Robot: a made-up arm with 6 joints.
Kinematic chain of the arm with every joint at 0, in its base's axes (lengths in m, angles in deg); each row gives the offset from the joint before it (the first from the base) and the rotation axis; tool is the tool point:
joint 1: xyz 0 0 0.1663 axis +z
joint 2: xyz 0 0 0 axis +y
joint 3: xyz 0 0 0.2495 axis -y
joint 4: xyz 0 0 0 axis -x
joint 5: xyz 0.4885 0 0 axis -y
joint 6: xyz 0 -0.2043 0 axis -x
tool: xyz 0 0 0
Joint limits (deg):
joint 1: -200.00..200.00
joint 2: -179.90..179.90
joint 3: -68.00..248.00
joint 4: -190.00..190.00
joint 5: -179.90..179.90
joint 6: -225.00..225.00
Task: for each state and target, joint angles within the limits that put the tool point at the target. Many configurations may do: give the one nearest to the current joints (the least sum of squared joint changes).
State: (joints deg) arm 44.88 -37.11 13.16 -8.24 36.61 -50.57
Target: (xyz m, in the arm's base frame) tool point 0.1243 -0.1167 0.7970
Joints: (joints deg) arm 44.19 -47.75 32.68 -33.52 36.61 -50.57
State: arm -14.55 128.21 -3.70 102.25 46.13 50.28
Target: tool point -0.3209 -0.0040 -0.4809
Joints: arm 1.74 173.79 20.03 91.60 46.13 50.28
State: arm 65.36 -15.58 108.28 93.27 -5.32 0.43
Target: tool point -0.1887 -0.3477 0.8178
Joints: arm 63.68 -13.83 92.89 94.20 -5.32 0.43
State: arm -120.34 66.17 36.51 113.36 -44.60 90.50
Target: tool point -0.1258 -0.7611 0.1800
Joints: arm -104.69 78.67 53.41 110.44 -44.60 90.50
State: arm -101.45 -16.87 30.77 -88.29 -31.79 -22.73
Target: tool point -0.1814 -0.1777 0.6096
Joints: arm -123.88 -50.98 3.95 -75.38 -31.79 -22.73
